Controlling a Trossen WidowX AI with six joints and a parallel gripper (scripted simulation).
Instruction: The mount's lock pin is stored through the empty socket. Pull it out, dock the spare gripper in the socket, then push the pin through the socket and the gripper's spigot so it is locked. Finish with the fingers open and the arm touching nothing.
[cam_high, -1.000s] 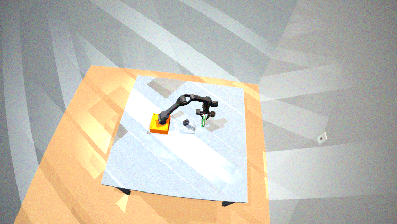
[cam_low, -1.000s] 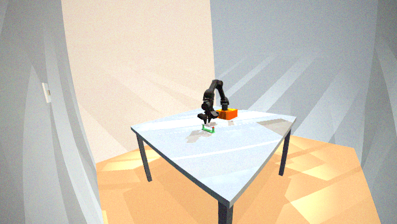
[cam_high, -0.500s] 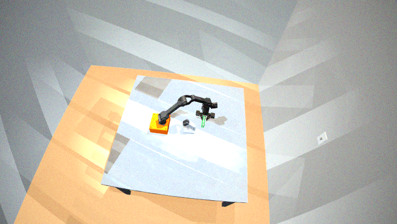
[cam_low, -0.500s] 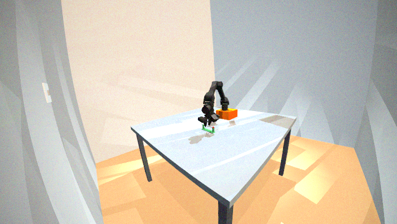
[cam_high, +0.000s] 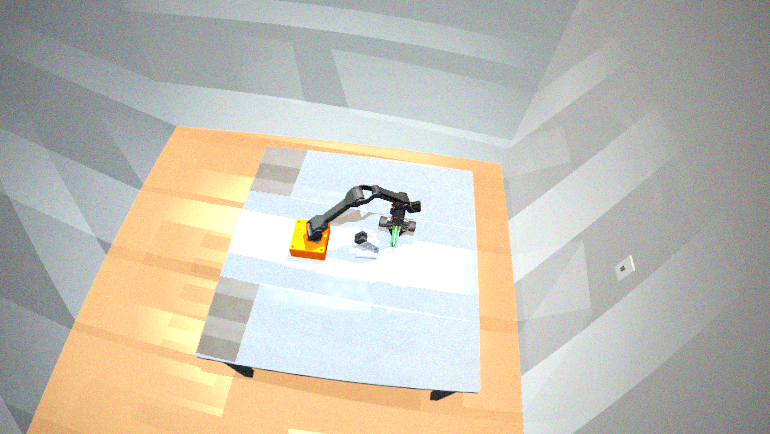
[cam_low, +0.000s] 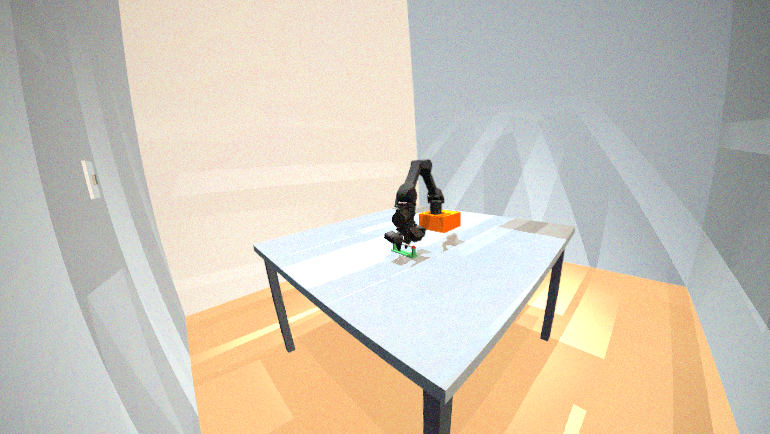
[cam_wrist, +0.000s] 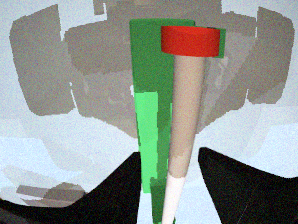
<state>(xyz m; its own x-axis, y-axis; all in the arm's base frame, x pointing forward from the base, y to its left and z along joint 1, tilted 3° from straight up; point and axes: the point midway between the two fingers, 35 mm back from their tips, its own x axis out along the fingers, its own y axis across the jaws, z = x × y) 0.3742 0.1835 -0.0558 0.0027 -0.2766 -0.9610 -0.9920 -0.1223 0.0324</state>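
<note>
My gripper tip is now 10 mm to the right of the green bracket and 10 mm below it. Round my gripper tip: spare gripper 130 mm to the right, 120 mm behind, 100 mm above; mount 120 mm to the right, 100 mm behind, 40 mm above.
</note>
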